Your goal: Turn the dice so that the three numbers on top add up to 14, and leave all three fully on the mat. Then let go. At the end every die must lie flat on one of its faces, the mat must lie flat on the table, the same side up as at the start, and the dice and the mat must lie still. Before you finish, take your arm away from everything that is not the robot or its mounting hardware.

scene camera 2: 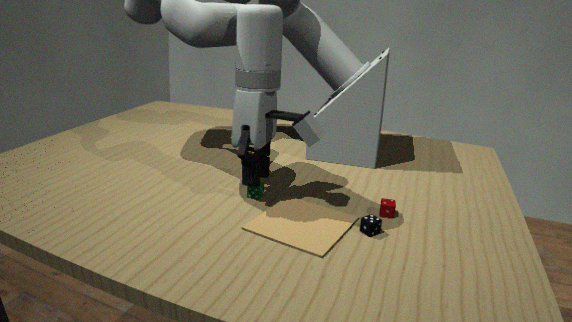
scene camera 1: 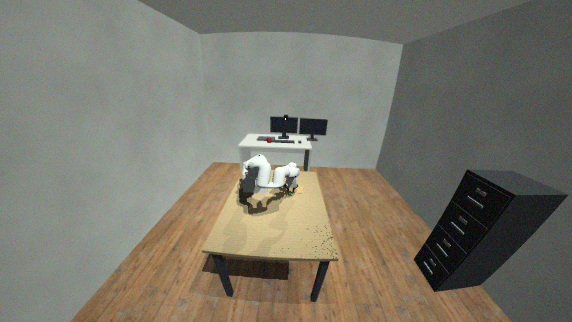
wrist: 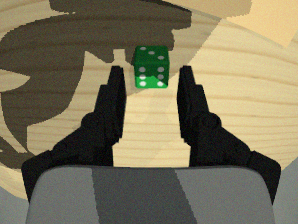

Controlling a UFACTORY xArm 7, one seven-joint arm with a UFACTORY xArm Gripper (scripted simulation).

Labels:
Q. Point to a tan mat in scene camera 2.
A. At 311, 228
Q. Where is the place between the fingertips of my gripper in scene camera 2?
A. At 255, 180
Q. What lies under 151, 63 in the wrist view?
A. A green die.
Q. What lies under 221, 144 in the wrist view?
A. My gripper.

